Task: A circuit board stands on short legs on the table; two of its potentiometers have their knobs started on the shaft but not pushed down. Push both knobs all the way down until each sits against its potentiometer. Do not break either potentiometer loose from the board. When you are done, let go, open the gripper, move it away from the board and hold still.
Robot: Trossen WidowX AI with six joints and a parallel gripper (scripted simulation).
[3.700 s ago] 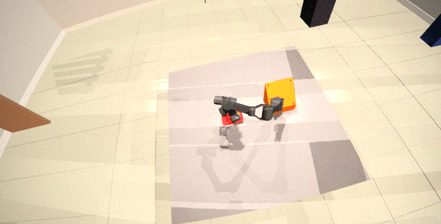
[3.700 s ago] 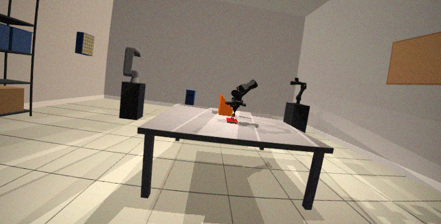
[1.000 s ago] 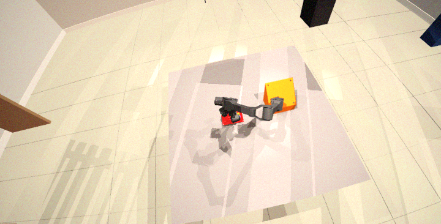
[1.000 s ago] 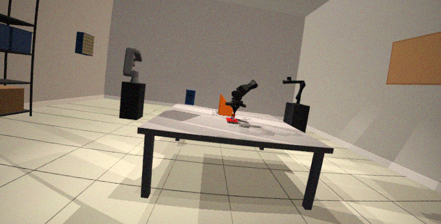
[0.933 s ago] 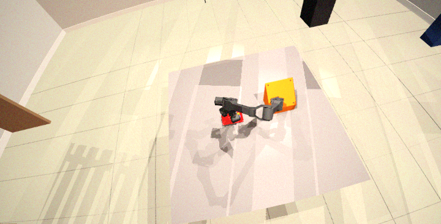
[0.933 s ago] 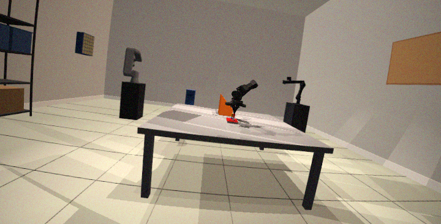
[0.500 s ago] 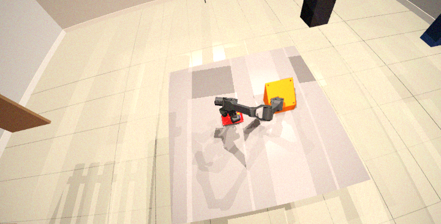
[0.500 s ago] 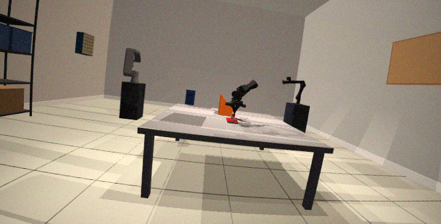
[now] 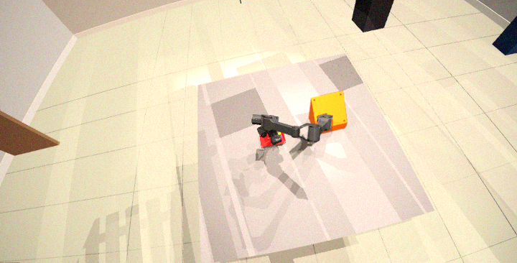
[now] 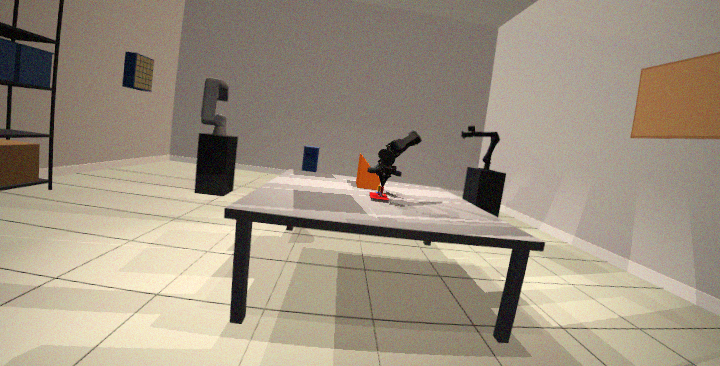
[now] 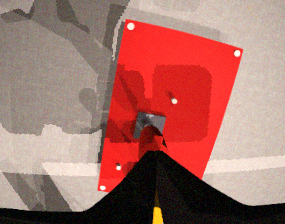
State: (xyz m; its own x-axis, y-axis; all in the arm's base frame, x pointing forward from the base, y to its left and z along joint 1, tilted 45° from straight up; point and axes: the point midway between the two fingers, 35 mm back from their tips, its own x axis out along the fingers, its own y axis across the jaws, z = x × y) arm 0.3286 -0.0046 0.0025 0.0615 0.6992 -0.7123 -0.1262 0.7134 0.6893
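Now: the red knob 10 mm below my gripper tip. From my gripper tip the other things lie so: potentiometer knob: 50 mm behind, 10 mm to the right, 20 mm below.
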